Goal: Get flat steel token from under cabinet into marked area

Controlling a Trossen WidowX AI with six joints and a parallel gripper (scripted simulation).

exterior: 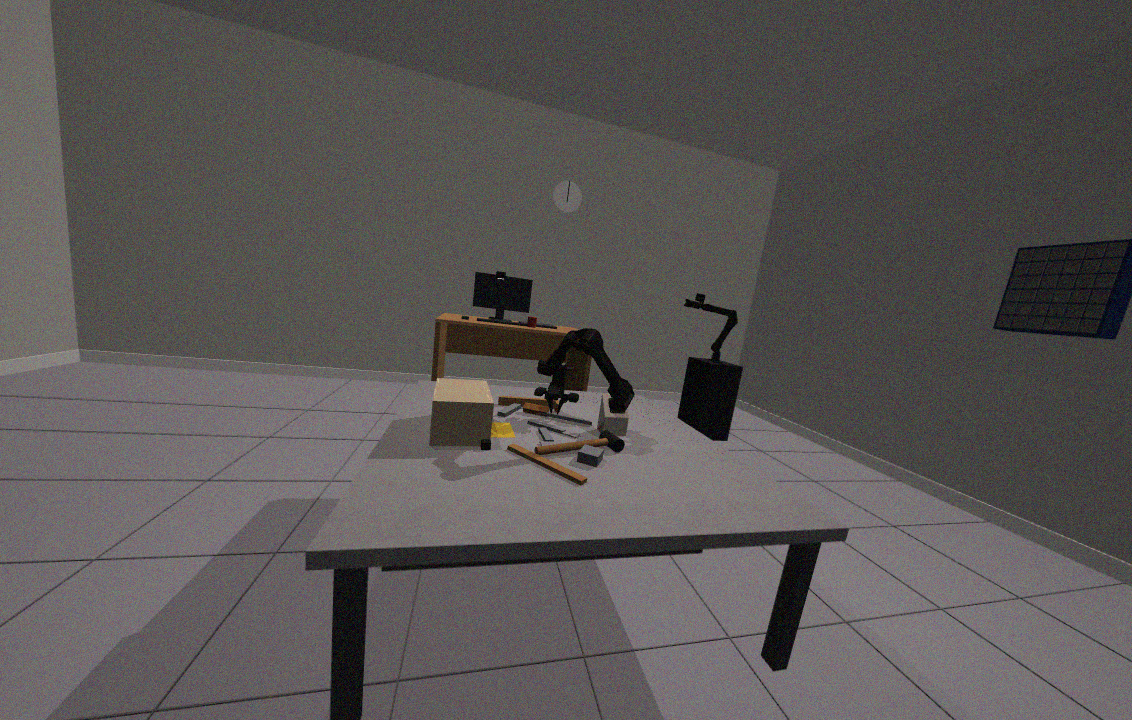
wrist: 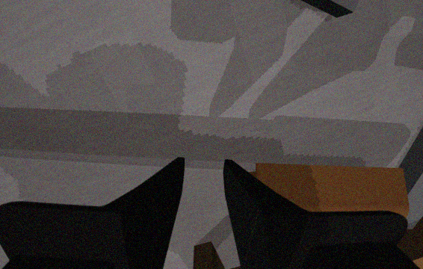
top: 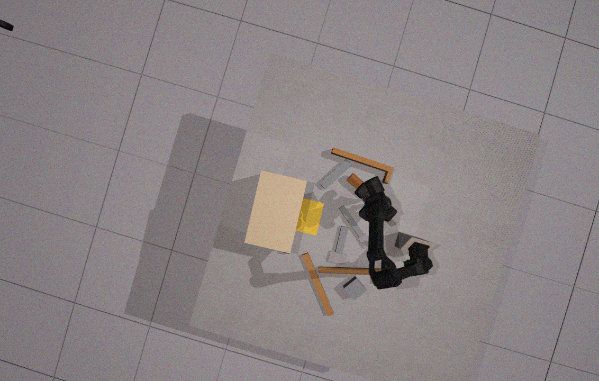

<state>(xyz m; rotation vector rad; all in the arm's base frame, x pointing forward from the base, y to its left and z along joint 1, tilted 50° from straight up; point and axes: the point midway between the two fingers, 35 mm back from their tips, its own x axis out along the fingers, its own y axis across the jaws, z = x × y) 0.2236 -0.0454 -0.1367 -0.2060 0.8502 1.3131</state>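
Right now the grey bar is 180 mm ahead of my gripper tip, 70 mm to the right of it and 20 mm below it. Round my gripper tip: grey l-shaped bracket: 70 mm ahead, 240 mm to the left, 20 mm below; grey block: 40 mm behind, 390 mm to the left, 10 mm below; wooden stick: 120 mm ahead, 430 mm to the left, 20 mm below.
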